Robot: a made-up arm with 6 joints. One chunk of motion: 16 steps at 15 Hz.
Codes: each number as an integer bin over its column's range. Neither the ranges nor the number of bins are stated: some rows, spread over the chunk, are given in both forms.
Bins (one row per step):
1: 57 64 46 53 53 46
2: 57 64 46 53 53 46
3: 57 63 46 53 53 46
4: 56 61 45 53 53 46
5: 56 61 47 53 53 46
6: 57 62 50 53 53 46
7: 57 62 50 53 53 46
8: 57 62 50 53 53 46
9: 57 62 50 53 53 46
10: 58 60 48 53 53 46
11: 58 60 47 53 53 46
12: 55 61 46 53 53 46
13: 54 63 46 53 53 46
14: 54 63 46 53 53 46
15: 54 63 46 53 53 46
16: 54 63 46 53 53 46
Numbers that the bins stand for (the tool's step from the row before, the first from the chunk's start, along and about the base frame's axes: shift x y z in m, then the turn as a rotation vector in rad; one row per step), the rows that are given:
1: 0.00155 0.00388 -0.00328 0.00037 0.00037 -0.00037
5: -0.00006 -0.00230 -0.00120 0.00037 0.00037 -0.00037
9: 0.00155 -0.00024 0.00504 0.00037 0.00037 -0.00037
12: -0.00167 -0.00230 -0.00328 0.00037 0.00037 -0.00037
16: -0.00327 0.00182 -0.00328 0.00037 0.00037 -0.00037
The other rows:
2: 0.00155 0.00388 -0.00328 0.00037 0.00037 -0.00037
3: 0.00155 0.00182 -0.00328 0.00037 0.00037 -0.00037
4: -0.00006 -0.00230 -0.00536 0.00037 0.00037 -0.00037
6: 0.00155 -0.00024 0.00504 0.00037 0.00037 -0.00037
7: 0.00155 -0.00024 0.00504 0.00037 0.00037 -0.00037
8: 0.00155 -0.00024 0.00504 0.00037 0.00037 -0.00037
10: 0.00315 -0.00436 0.00088 0.00037 0.00037 -0.00037
11: 0.00315 -0.00436 -0.00120 0.00037 0.00037 -0.00037
13: -0.00327 0.00182 -0.00328 0.00037 0.00037 -0.00037
14: -0.00327 0.00182 -0.00328 0.00037 0.00037 -0.00037
15: -0.00327 0.00182 -0.00328 0.00037 0.00037 -0.00037

